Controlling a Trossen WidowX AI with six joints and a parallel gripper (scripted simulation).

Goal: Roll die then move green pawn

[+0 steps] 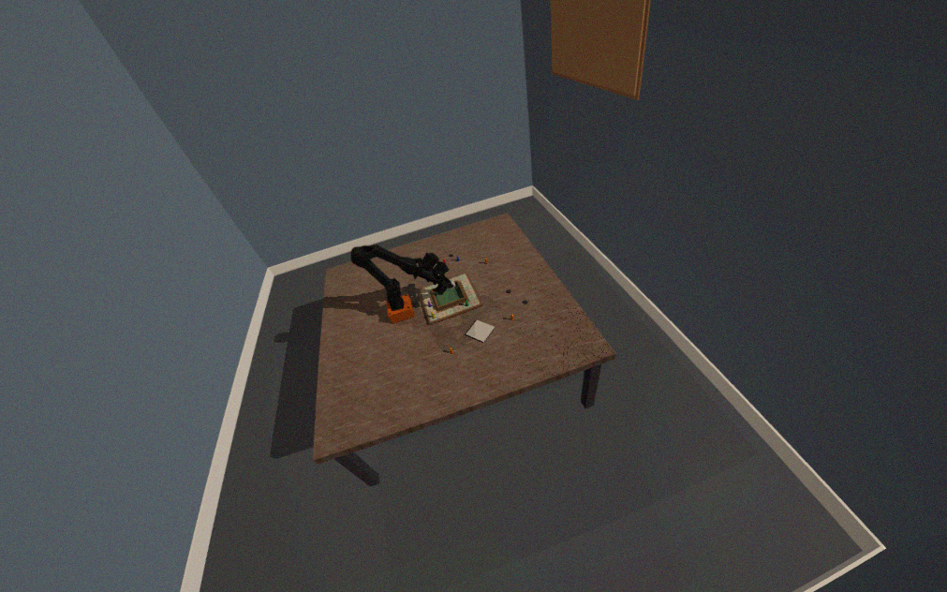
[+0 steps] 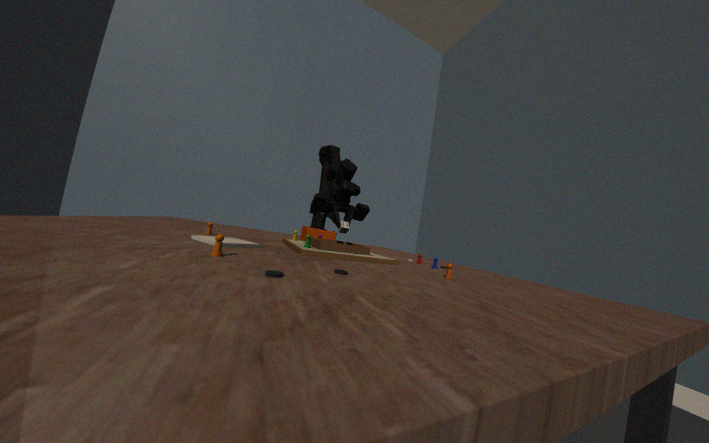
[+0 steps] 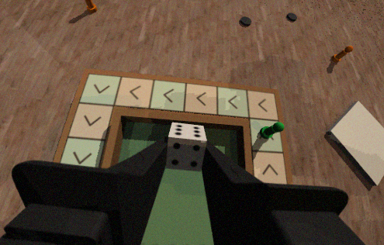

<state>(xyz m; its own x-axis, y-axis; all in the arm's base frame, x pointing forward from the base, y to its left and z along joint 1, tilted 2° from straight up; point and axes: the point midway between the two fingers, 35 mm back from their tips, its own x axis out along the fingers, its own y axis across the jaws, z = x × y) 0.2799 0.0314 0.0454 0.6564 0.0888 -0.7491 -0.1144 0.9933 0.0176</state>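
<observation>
My gripper tip is 50 mm short of the green pawn, 100 mm to the left of it and 50 mm above it. From my gripper tip the other things lie so: white die: right at my gripper tip; then purple pawn: 140 mm behind, 40 mm to the right, 50 mm below; then yellow pawn: 130 mm behind, 130 mm to the right, 50 mm below.
</observation>
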